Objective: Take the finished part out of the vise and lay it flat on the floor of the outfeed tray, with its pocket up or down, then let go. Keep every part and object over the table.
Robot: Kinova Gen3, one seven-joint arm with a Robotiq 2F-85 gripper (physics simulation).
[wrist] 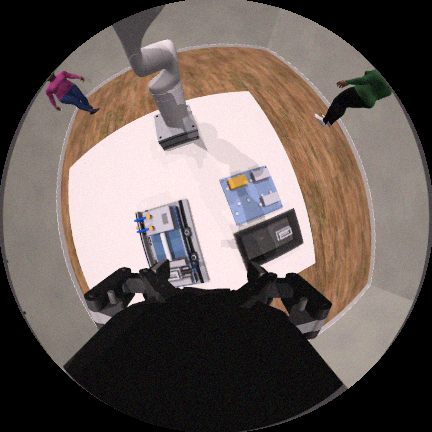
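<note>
My gripper is open and empty, high above the table, with its fingertips at the lower middle of the view. The blue and grey vise stands on the table at the lower left, near my left finger. A pale grey piece with a rectangular outline shows at the vise's near end, partly hidden by the left finger; whether it is the finished part I cannot tell. The black outfeed tray is at the right, beyond my right fingertip. A small light piece with a rectangular recess lies inside the tray.
A blue board with a yellow block and grey blocks lies behind the tray. The arm's base stands at the back of the white table. Two people stand beyond the table.
</note>
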